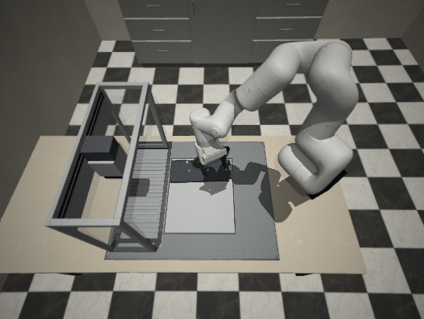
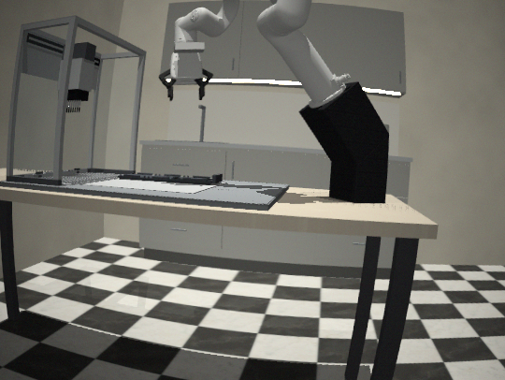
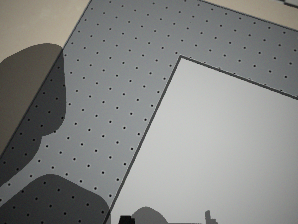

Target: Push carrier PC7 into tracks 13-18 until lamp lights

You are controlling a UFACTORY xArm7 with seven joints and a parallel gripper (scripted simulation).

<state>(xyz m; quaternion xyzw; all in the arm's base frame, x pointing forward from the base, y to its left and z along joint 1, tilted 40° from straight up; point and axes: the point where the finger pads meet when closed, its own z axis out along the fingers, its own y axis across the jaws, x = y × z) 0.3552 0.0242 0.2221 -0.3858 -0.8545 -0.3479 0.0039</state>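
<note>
The carrier PC7 lies 110 mm ahead of my hand, 80 mm to the right of it and 250 mm below it. From my hand the other things lie so: pipette head 390 mm ahead, 150 mm to the left, 80 mm above.
</note>
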